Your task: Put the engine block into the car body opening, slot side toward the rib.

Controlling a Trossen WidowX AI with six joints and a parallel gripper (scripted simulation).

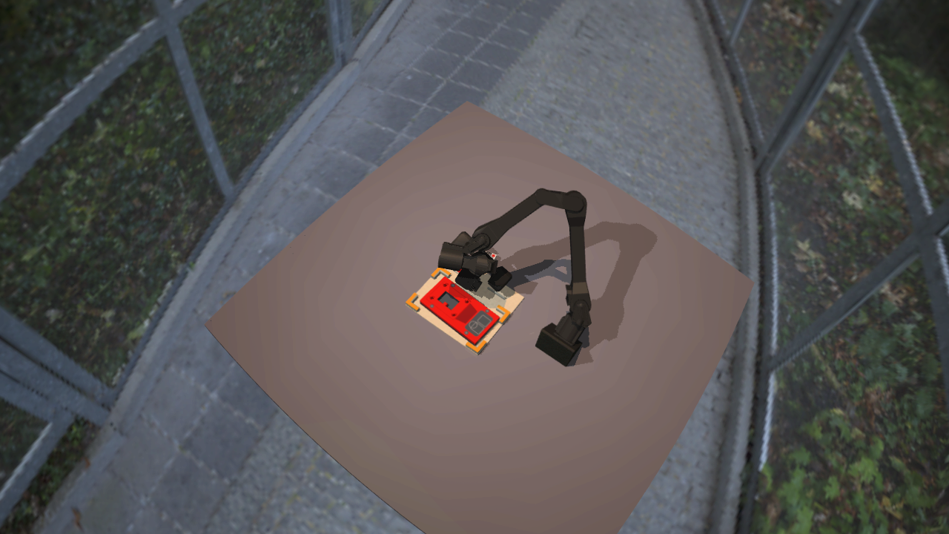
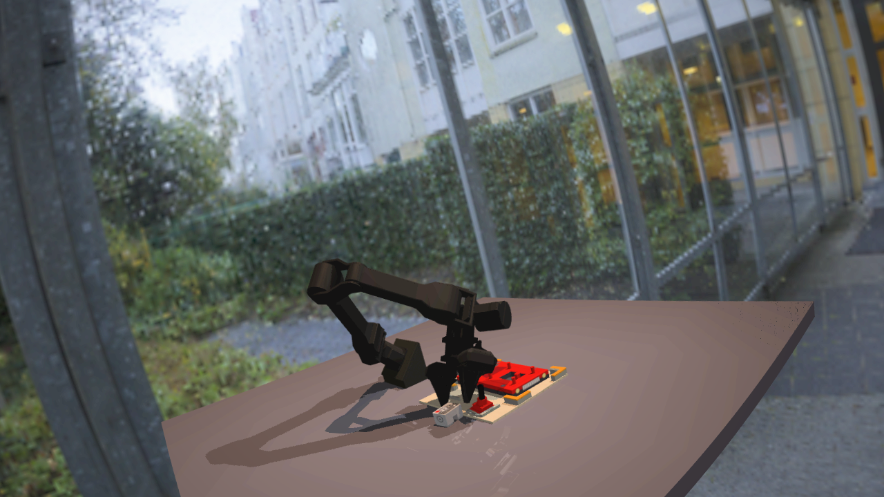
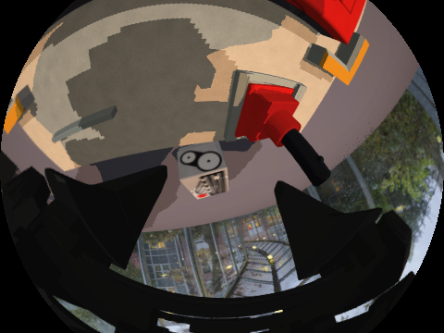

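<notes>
The grey engine block is 20 mm below my gripper tip, 10 mm to the right of it and 10 mm behind it.
</notes>
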